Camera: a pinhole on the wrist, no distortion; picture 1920 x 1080 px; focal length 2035.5 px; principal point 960.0 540.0 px. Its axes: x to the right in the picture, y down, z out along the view. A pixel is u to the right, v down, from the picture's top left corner.
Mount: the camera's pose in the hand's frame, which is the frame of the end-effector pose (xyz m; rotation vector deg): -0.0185 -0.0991 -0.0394 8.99 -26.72 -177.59
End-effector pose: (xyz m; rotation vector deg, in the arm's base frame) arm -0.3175 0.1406 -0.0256 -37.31 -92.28 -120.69
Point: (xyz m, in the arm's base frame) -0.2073 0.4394 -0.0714
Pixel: 1407.5 827.9
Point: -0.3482 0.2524 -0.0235
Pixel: 208.6 394.6
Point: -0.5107 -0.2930 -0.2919
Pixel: behind the camera
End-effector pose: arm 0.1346 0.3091 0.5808 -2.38 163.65 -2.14
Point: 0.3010 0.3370 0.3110
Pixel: 1122.8 413.5
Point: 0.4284 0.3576 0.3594
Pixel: 1850.6 325.4
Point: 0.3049 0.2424 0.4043
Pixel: 1474.0 885.5
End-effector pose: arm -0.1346 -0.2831 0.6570 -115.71 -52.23 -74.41
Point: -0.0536 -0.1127 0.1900
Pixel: outside the picture
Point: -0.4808 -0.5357 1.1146
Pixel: behind the camera
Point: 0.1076 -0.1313 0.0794
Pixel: outside the picture
